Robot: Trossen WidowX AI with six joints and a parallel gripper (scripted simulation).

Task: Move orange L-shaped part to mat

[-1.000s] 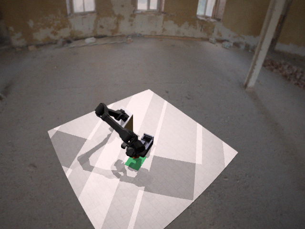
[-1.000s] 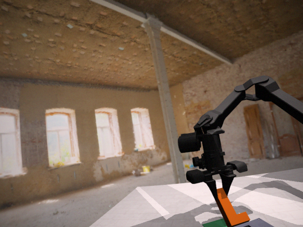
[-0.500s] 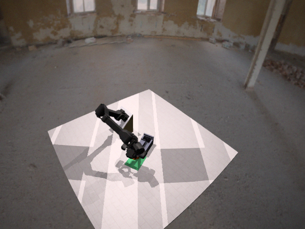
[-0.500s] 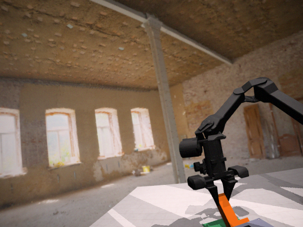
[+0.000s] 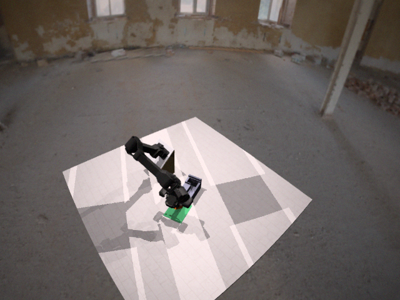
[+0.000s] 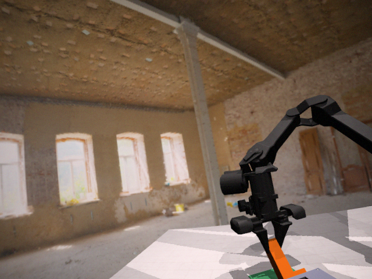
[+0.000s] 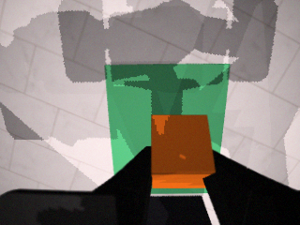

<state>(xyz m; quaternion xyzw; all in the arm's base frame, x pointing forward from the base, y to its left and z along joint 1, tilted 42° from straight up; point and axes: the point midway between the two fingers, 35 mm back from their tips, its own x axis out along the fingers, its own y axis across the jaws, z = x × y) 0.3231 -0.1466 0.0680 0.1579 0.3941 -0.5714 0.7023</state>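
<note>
The orange L-shaped part lies 30 mm below my gripper tip, 30 mm behind it and 20 mm to the left of it. From my gripper tip the other things lie so: green mat 90 mm below, 20 mm to the left, 10 mm behind.
</note>
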